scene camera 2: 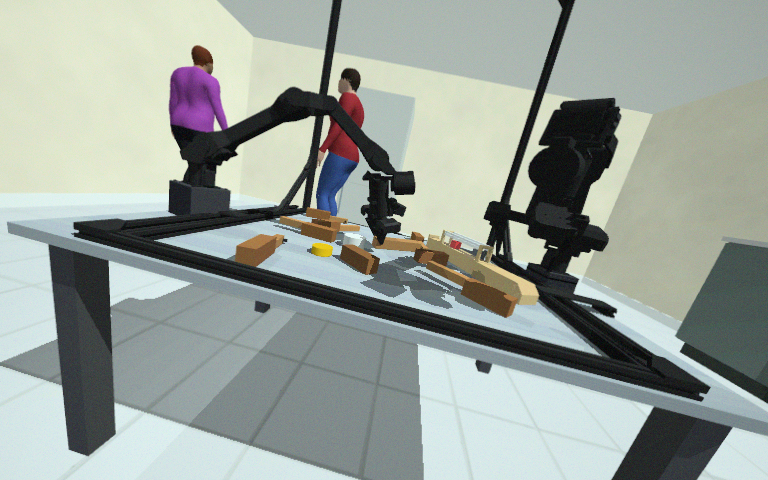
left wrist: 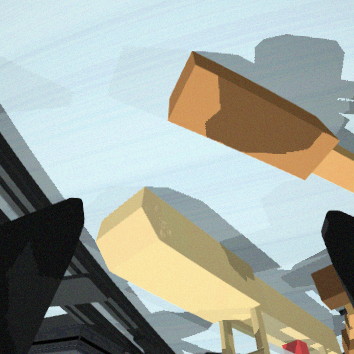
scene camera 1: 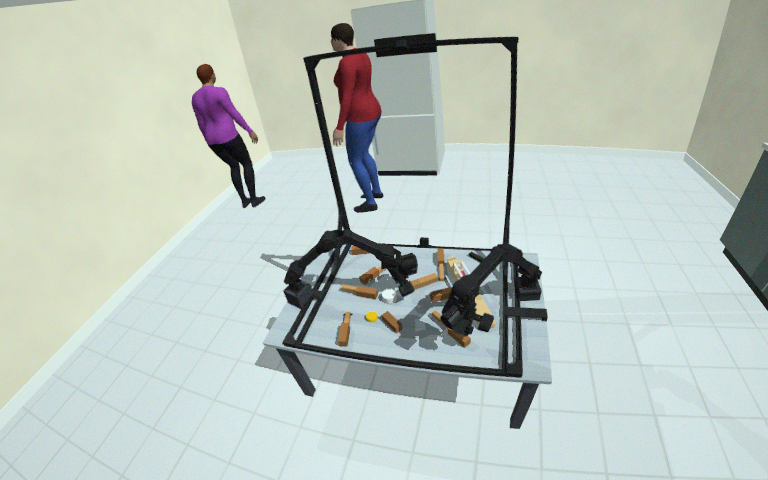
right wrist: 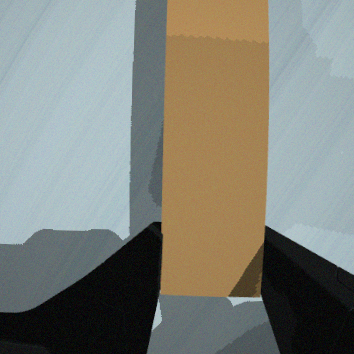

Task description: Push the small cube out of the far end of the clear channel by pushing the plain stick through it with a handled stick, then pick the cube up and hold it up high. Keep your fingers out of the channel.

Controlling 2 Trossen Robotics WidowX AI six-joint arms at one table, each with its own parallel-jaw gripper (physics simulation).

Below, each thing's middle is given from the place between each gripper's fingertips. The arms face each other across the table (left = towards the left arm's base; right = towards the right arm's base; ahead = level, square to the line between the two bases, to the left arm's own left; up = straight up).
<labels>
I see the long brown stick (right wrist: 216, 88) 6 cm to the left of my right hand and 3 cm behind it. Also, from my right hand: tan wooden base (scene camera 2: 484, 271) (29 cm to the left, 5 cm ahead, 3 cm above).
Right now the tan wooden base is 26 cm behind my left hand, 6 cm below it and 3 cm to the left of it. Also, from my left hand: long brown stick 34 cm behind, 20 cm to the right, 9 cm below.
</labels>
